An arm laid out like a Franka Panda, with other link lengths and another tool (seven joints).
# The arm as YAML. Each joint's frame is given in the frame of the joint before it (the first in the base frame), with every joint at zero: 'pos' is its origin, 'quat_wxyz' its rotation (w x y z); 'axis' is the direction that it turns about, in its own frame. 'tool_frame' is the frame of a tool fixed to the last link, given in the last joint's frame.
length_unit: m
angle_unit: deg
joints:
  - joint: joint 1
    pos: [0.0, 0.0, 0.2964]
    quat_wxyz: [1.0, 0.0, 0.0, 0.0]
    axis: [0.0, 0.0, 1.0]
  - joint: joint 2
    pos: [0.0, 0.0, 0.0]
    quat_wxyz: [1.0, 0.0, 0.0, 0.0]
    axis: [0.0, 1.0, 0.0]
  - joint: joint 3
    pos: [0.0, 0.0, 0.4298]
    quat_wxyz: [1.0, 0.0, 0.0, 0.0]
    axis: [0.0, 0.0, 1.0]
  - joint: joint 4
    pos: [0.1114, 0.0, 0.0]
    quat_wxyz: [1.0, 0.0, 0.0, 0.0]
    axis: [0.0, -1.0, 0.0]
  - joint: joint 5
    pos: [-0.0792, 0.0, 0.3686]
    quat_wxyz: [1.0, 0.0, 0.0, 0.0]
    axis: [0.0, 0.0, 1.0]
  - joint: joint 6
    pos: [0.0, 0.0, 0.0]
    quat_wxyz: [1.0, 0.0, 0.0, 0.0]
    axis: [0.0, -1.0, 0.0]
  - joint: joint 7
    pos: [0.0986, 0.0, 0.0]
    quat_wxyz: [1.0, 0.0, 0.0, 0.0]
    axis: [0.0, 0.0, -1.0]
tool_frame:
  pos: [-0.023, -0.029, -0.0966]
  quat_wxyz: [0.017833, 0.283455, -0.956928, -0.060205]
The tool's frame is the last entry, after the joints.
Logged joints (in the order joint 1, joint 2, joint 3, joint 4, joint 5, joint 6, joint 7), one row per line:
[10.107 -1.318 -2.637 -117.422 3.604 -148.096 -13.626]
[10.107 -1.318 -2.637 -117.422 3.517 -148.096 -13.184]
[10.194 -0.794 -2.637 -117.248 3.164 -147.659 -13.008]
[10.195 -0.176 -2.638 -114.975 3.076 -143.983 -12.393]
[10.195 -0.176 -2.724 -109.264 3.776 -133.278 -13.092]
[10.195 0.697 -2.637 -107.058 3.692 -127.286 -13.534]
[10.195 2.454 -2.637 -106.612 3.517 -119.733 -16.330]
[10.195 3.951 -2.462 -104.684 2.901 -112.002 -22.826]
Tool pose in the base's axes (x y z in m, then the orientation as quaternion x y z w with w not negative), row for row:
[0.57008 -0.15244 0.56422 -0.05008 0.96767 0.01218 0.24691]
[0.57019 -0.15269 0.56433 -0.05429 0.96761 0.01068 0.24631]
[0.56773 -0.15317 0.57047 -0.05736 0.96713 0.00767 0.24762]
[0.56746 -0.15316 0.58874 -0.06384 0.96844 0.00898 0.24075]
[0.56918 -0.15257 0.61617 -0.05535 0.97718 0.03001 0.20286]
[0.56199 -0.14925 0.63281 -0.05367 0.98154 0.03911 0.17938]
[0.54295 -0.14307 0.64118 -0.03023 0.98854 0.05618 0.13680]
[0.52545 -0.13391 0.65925 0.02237 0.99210 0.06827 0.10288]
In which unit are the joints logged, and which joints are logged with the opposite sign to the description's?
The joints are logged in degrees. Opposite sign: joint 1, joint 2, joint 6, joint 7.
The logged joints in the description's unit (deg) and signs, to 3 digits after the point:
[-10.107 1.318 -2.637 -117.422 3.604 148.096 13.626]
[-10.107 1.318 -2.637 -117.422 3.517 148.096 13.184]
[-10.194 0.794 -2.637 -117.248 3.164 147.659 13.008]
[-10.195 0.176 -2.638 -114.975 3.076 143.983 12.393]
[-10.195 0.176 -2.724 -109.264 3.776 133.278 13.092]
[-10.195 -0.697 -2.637 -107.058 3.692 127.286 13.534]
[-10.195 -2.454 -2.637 -106.612 3.517 119.733 16.330]
[-10.195 -3.951 -2.462 -104.684 2.901 112.002 22.826]

